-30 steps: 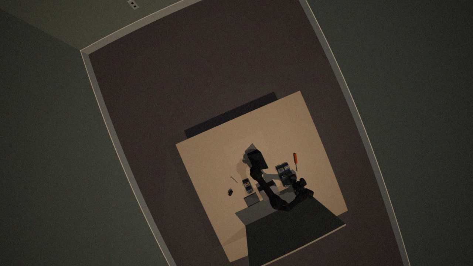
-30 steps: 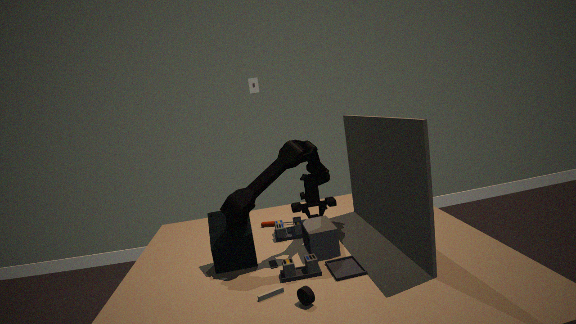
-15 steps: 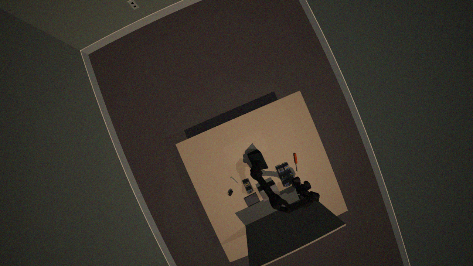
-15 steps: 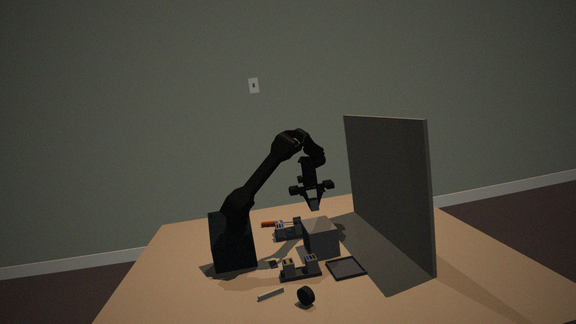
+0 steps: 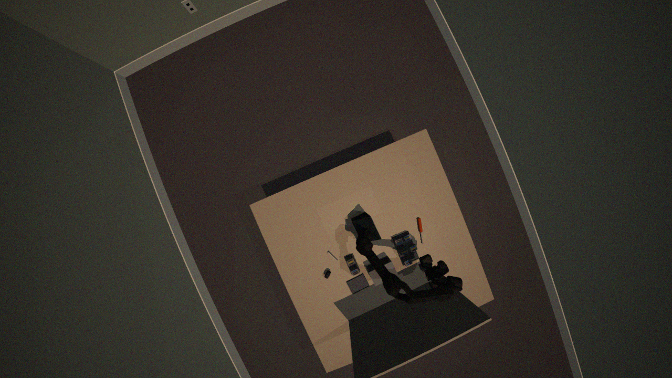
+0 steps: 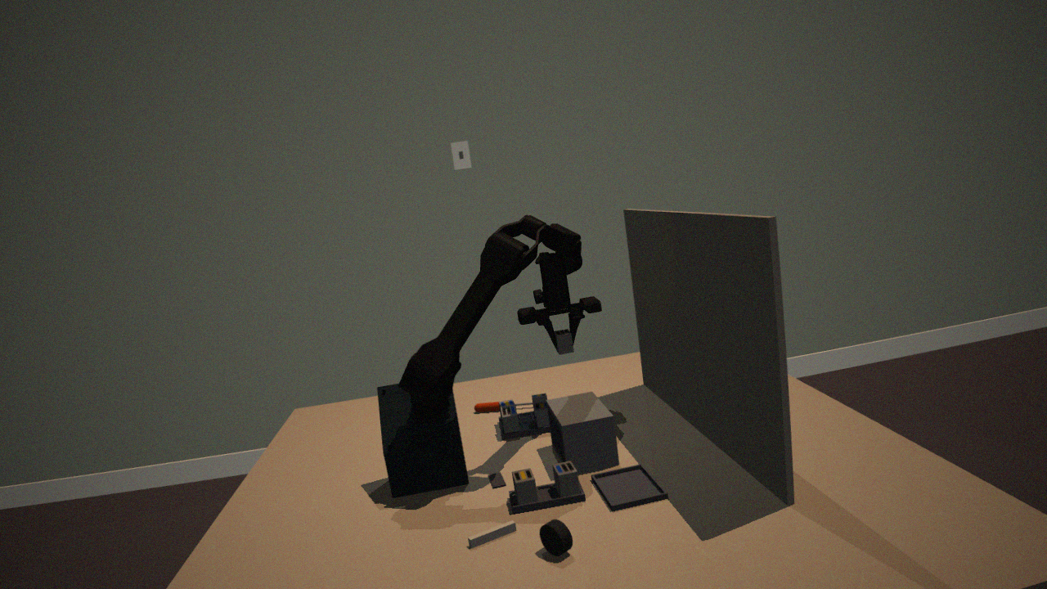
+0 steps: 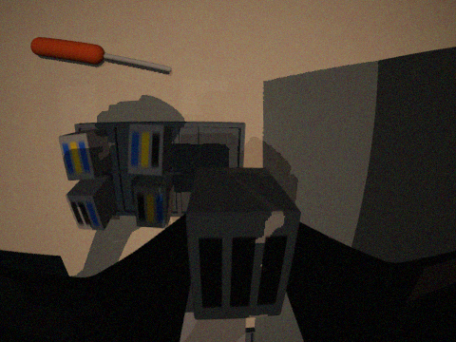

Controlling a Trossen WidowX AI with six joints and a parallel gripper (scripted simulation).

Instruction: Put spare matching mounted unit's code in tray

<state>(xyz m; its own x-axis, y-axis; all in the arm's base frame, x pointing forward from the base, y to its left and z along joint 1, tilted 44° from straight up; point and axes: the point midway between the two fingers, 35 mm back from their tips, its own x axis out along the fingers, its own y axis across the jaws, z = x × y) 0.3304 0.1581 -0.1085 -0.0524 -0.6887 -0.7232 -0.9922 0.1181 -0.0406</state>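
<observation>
The dark tray lies 20 mm behind my gripper tip, 410 mm to the right of it and 160 mm below it. Also, from my gripper tip: rack (80 mm behind, 20 mm to the right, 160 mm below); then mounted unit (50 mm behind, 220 mm to the right, 110 mm below); then grey spare (20 mm above).
</observation>
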